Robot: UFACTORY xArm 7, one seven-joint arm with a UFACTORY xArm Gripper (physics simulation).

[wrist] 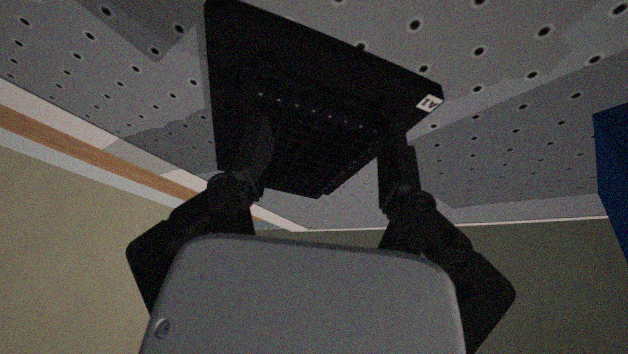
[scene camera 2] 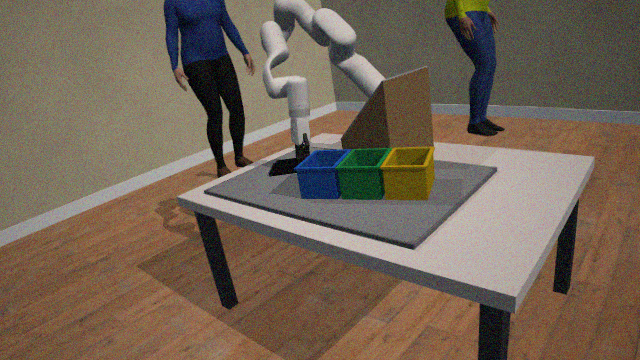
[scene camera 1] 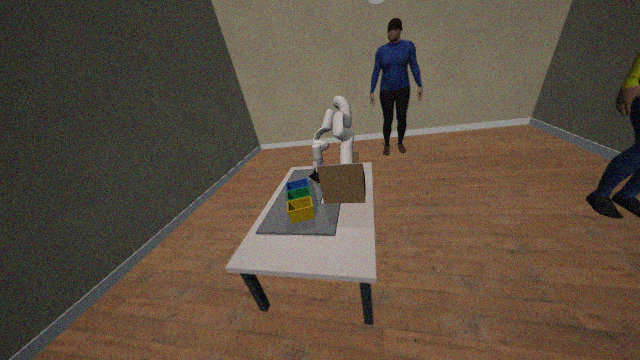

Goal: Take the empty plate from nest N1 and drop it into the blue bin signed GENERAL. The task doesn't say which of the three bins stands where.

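Places are measured from the arm's base along level axes (x back, y right, z up), in metres.
Pixels of known places: gripper, between the fingertips: (wrist: 326, 132); arm's base, origin of its link: (scene camera 1: 346, 170).
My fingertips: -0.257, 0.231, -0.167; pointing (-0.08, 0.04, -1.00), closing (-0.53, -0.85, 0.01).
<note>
Ahead of a thing's pixels: the offset from my fingertips to its middle, as dx, dy, dz. "spot": to the spot under its first point. Level surfaces: height alone.
The plate @(-0.019, +0.039, -0.006) (wrist: 310, 145) is black, with fine rows of wells, and sits at a dark block with a small white label that looks like A1. In scene camera 2 the plate and block show as one dark shape @(spot: -0.067, +0.033, -0.004) (scene camera 2: 284, 167); I cannot tell where plate ends and nest N1 begins. My gripper (wrist: 326, 132) (scene camera 2: 302, 156) points down with its fingers on two opposite sides of the plate, shut on it; the fingertips blend into the black. The blue bin @(-0.097, -0.346, +0.025) (scene camera 1: 297, 185) (scene camera 2: 320, 183) (wrist: 611, 155) stands near the gripper. Its GENERAL sign does not show.
The green bin (scene camera 1: 299, 194) (scene camera 2: 362, 184) and yellow bin (scene camera 1: 301, 212) (scene camera 2: 407, 185) stand in a row beside the blue one on the grey board @(dz -0.025) (scene camera 1: 272, 226) (scene camera 2: 400, 230). A tall brown panel (scene camera 1: 342, 183) (scene camera 2: 409, 110) stands behind them. Two people (scene camera 1: 395, 67) (scene camera 1: 632, 150) stand beyond the table.
</note>
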